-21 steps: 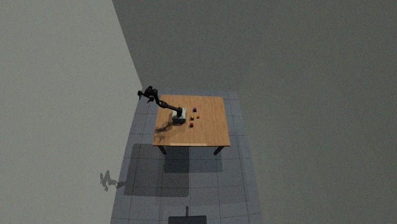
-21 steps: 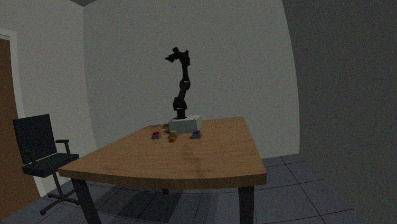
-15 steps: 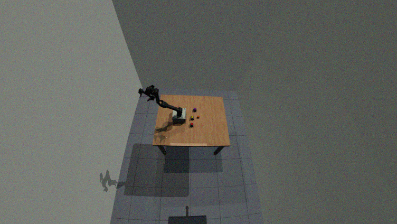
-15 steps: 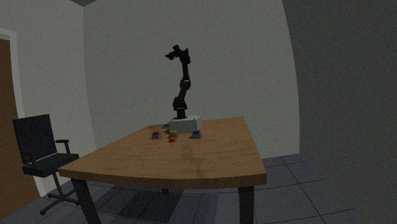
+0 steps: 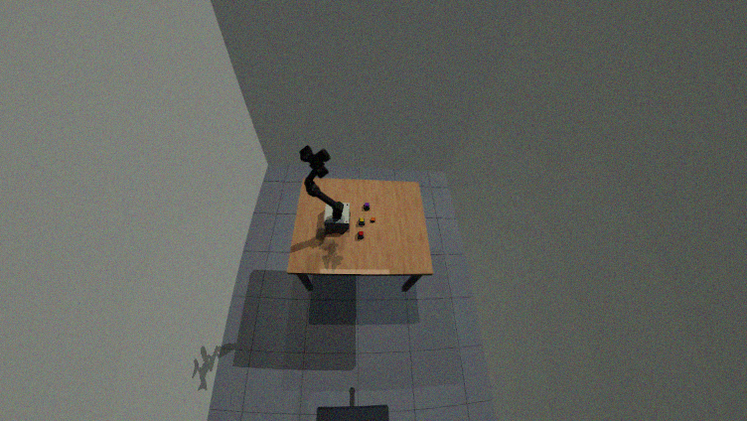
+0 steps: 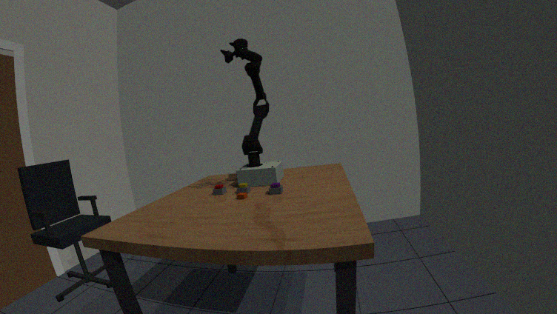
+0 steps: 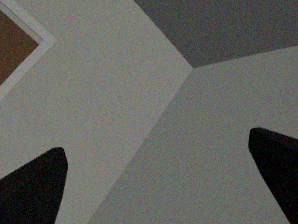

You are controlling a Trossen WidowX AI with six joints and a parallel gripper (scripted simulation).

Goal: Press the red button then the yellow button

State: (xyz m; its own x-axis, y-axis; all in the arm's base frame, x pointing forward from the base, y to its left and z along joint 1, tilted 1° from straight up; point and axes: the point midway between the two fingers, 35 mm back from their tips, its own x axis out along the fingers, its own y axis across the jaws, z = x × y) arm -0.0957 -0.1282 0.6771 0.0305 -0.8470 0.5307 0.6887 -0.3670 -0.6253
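Now: the red button 75 cm below my gripper tip, 30 cm ahead of it and 4 cm to the left of it. The rest, counted from my gripper tip: yellow button: 75 cm below, 29 cm ahead, 16 cm to the left; purple button: 75 cm below, 32 cm to the left, 31 cm ahead; orange block: 78 cm below, 38 cm ahead, 20 cm to the left.
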